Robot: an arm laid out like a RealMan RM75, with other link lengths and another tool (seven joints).
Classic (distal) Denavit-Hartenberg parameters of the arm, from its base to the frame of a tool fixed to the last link. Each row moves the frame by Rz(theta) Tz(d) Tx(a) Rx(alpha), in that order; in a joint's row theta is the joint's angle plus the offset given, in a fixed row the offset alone. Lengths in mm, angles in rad.
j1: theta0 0; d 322.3; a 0; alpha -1.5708
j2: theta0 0; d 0; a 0; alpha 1.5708
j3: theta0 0; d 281.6; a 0; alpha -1.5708
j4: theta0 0; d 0; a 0; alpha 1.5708
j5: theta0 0; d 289.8; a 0; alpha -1.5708
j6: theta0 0; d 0; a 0; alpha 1.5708
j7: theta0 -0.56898; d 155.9; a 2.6; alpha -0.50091
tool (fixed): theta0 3.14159; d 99.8; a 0; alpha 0
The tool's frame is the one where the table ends.
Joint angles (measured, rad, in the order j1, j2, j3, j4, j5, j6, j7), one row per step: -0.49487 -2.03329 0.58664 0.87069 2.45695 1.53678 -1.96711; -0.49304 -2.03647 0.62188 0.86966 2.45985 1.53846 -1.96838; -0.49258 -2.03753 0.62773 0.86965 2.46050 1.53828 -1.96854; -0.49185 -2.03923 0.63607 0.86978 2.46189 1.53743 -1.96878; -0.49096 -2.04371 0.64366 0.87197 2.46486 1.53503 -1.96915; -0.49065 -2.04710 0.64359 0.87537 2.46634 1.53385 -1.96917; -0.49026 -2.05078 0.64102 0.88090 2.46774 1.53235 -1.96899; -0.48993 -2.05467 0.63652 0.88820 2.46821 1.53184 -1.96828; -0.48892 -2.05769 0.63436 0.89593 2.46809 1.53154 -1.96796
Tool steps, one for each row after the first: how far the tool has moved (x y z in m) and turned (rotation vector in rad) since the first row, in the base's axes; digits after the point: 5 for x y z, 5 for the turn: 0.00215 -0.00407 -0.00883 -0.03279 0.01249 -0.01163; 0.00248 -0.00480 -0.01051 -0.03809 0.01459 -0.01345; 0.00280 -0.00582 -0.01294 -0.04540 0.01818 -0.01586; 0.00331 -0.00676 -0.01613 -0.05168 0.02226 -0.01821; 0.00382 -0.00669 -0.01698 -0.05091 0.02304 -0.01916; 0.00431 -0.00610 -0.01692 -0.04669 0.02395 -0.02014; 0.00517 -0.00521 -0.01613 -0.04032 0.02383 -0.02202; 0.00588 -0.00450 -0.01518 -0.03493 0.02502 -0.02428
